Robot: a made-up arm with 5 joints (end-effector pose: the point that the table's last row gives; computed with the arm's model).
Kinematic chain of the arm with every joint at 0, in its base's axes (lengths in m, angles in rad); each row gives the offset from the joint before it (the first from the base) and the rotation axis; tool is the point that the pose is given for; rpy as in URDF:
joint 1: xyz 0.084 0 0.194 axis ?
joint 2: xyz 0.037 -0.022 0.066 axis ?
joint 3: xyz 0.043 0 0.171 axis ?
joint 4: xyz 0.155 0 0.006 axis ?
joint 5: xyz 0.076 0.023 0 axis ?
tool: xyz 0 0 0 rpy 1.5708 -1.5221 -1.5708
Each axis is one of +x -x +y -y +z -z.
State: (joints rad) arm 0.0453 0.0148 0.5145 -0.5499 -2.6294
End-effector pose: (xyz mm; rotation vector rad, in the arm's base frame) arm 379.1 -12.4 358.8 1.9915 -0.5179 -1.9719
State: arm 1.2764 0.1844 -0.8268 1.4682 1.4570
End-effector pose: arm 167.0 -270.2 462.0 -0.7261 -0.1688 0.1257
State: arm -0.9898 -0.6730 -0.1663 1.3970 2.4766
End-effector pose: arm 153.2 107.2 499.7 0.9336 1.0665 -2.5304
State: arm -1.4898 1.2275 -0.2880 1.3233 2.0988
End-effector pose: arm 104.1 259.6 97.0 -0.2641 -0.9179 -2.5971
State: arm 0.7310 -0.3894 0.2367 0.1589 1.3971
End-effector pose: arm 263.5 -159.6 463.6 -1.3668 -0.8029 0.4846
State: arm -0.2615 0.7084 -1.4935 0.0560 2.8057
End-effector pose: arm 415.1 89.6 526.3 -2.6765 -0.8960 1.2609
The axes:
joint 1: -z
joint 2: +y
joint 3: +y
joint 4: +y
joint 5: -x

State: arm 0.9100 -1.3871 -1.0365 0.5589 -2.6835
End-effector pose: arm -78.4 210.6 503.7 2.4005 -1.8619 0.4357
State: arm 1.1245 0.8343 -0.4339 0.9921 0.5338
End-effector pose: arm 236.5 -316.3 213.3 -0.1307 -0.1257 -0.6377
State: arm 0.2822 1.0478 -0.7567 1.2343 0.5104
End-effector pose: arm 430.3 -99.4 193.5 -0.0165 -0.0423 0.1795
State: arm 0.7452 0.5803 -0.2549 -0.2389 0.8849
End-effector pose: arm 372.2 -264.6 329.0 -1.0554 -1.0443 0.0736
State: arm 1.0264 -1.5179 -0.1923 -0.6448 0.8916
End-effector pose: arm -25.3 182.4 518.4 1.8977 1.4016 -0.0894
